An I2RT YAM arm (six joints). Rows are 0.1 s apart.
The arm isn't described. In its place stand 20 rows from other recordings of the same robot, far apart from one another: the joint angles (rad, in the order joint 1, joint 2, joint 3, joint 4, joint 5, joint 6), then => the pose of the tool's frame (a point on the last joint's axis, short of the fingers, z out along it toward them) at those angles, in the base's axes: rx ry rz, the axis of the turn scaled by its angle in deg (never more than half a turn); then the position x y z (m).
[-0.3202 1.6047 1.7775 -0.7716 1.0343 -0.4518] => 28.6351 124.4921 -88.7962 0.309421 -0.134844 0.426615
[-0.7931 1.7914 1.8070 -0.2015 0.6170 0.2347] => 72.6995 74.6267 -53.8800 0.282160 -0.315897 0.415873
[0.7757 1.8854 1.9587 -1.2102 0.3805 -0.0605] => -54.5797 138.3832 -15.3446 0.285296 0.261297 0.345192
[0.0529 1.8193 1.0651 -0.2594 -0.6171 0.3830] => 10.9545 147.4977 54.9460 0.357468 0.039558 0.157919
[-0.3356 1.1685 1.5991 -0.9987 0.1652 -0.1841] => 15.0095 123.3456 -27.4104 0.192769 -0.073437 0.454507
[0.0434 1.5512 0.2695 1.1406 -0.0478 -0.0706] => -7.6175 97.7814 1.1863 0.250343 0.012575 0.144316
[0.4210 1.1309 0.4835 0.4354 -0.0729 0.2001] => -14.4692 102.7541 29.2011 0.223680 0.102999 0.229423
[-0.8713 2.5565 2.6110 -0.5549 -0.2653 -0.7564] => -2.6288 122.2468 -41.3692 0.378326 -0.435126 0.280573
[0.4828 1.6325 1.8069 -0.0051 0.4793 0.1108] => 7.8075 81.1284 8.8489 0.336418 0.157807 0.496391
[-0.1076 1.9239 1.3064 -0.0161 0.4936 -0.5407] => -11.6198 129.1873 -51.4722 0.426389 -0.063022 0.205906
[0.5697 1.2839 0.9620 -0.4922 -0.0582 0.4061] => -13.0848 139.7313 29.7574 0.227834 0.148397 0.266472
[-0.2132 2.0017 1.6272 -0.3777 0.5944 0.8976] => 79.6027 96.9442 -17.7750 0.441269 -0.115928 0.248876
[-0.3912 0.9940 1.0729 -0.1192 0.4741 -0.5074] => 16.6241 96.8962 -60.7922 0.198222 -0.099339 0.409656
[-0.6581 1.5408 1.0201 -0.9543 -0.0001 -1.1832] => -45.8218 170.4955 -6.7309 0.209615 -0.162041 0.198450
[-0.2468 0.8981 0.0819 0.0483 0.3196 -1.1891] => -57.3725 134.6323 -58.4963 0.137471 -0.046168 0.107715
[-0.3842 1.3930 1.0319 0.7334 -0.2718 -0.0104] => -0.7438 69.5967 -10.4348 0.304499 -0.112797 0.382303
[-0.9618 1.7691 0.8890 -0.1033 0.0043 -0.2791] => 50.4866 141.8207 -26.7344 0.191555 -0.274928 0.130477
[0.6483 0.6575 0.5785 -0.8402 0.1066 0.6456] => 2.4167 144.9410 23.3441 0.103004 0.073277 0.228337
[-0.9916 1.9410 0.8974 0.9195 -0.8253 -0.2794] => -1.2161 95.1968 -15.2575 0.234277 -0.310422 0.165920
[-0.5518 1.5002 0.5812 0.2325 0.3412 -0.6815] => 2.2976 139.0141 -57.4134 0.232950 -0.157389 0.150300
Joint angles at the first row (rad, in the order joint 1, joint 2, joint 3, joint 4, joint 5, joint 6):
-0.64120 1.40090 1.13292 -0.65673 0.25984 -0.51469
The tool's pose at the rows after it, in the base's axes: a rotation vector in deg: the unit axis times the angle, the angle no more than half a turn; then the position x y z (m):
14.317 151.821 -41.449 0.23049 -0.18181 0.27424
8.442 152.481 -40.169 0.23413 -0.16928 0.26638
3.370 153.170 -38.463 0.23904 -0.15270 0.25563
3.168 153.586 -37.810 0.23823 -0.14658 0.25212
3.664 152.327 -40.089 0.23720 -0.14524 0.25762
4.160 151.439 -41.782 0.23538 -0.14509 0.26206
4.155 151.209 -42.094 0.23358 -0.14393 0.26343
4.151 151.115 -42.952 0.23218 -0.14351 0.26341
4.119 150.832 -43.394 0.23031 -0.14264 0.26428
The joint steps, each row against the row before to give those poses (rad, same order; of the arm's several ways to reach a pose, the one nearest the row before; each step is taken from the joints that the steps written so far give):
0.00115 0.01298 -0.00403 -0.01368 -0.02838 -0.01117
0.04083 -0.01356 -0.03997 0.01767 -0.01236 -0.03157
0.05766 -0.01074 -0.04695 0.01762 -0.00310 -0.00578
0.01775 -0.00995 -0.01927 -0.00258 0.00398 0.01522
0.00531 -0.01680 0.00171 0.00753 0.02402 0.00148
-0.00075 -0.01403 0.00157 0.00352 0.01630 -0.00182
0.00076 -0.01036 -0.00369 -0.00211 0.00277 -0.00078
0.00001 -0.00684 -0.00663 0.00413 0.00971 -0.00386
-0.00021 -0.01034 -0.00591 0.00166 0.00334 -0.00257

